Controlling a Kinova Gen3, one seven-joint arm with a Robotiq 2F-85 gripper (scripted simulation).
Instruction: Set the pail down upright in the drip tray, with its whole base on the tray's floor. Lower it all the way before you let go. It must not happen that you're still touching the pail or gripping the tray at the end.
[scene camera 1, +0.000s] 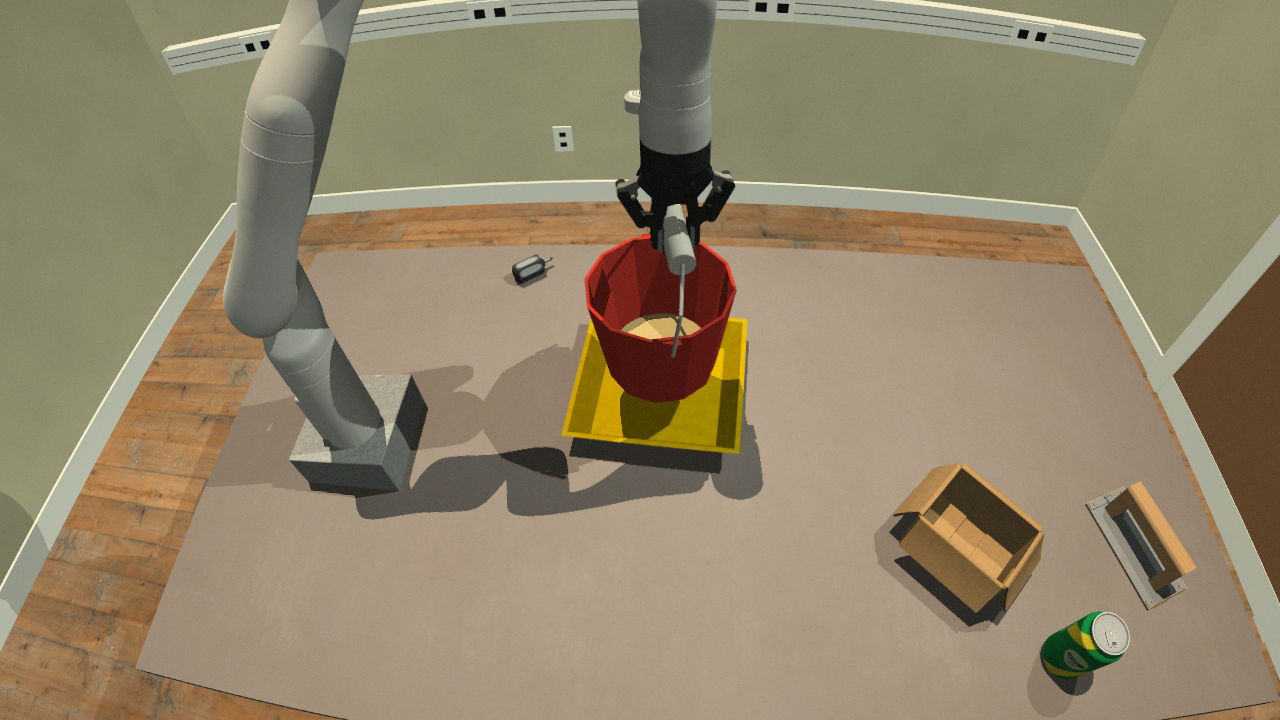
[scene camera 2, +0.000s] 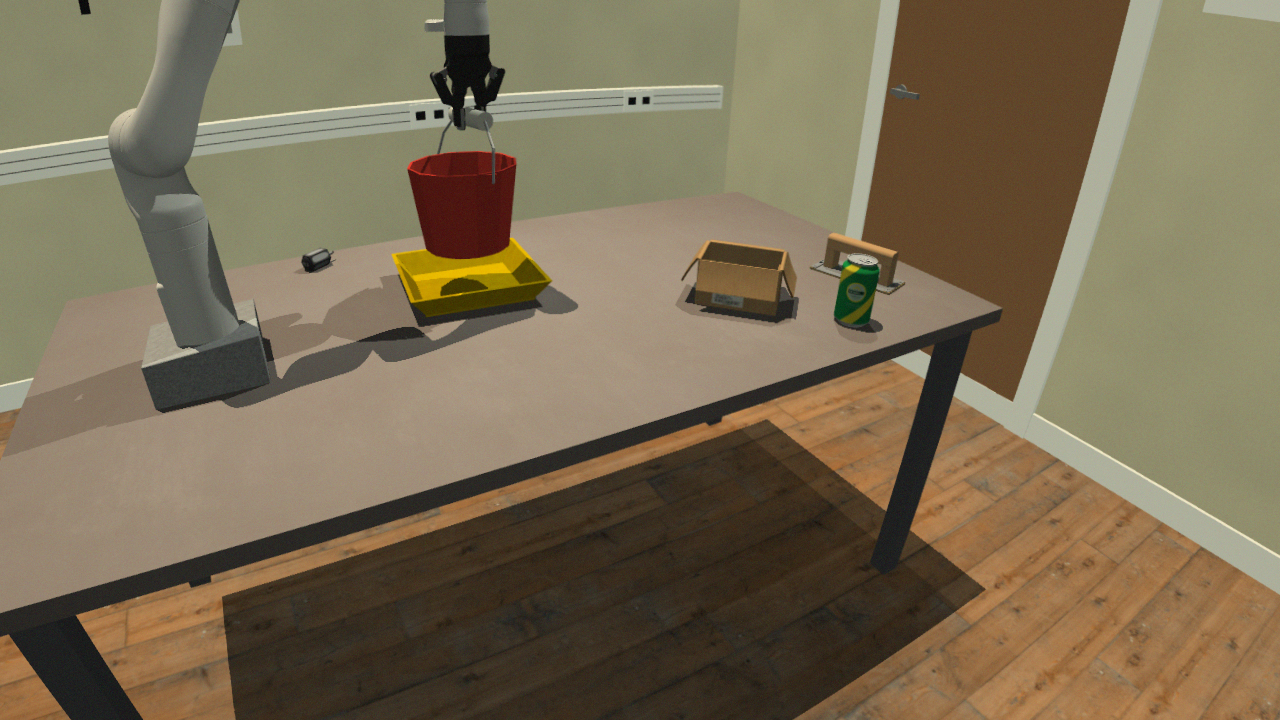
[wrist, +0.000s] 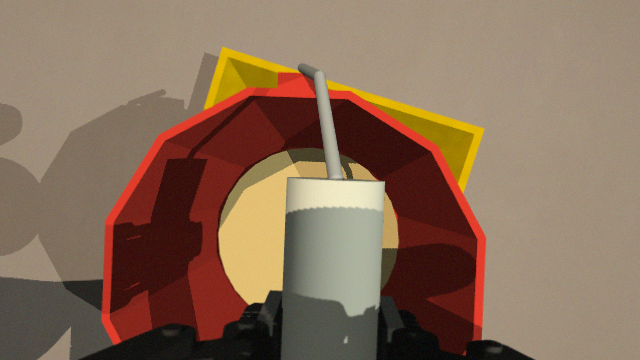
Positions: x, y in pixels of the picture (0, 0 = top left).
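Scene:
Gripper: visible in scene camera 1, in scene camera 2 and in the wrist view (329, 319). On the gripper, (scene camera 1: 655, 218) and (scene camera 2: 459, 97) are the same spot. A yellow drip tray is visible in scene camera 1, in scene camera 2 (510, 276) and in the wrist view. On the yellow drip tray, (wrist: 458, 142) and (scene camera 1: 736, 331) are the same spot.

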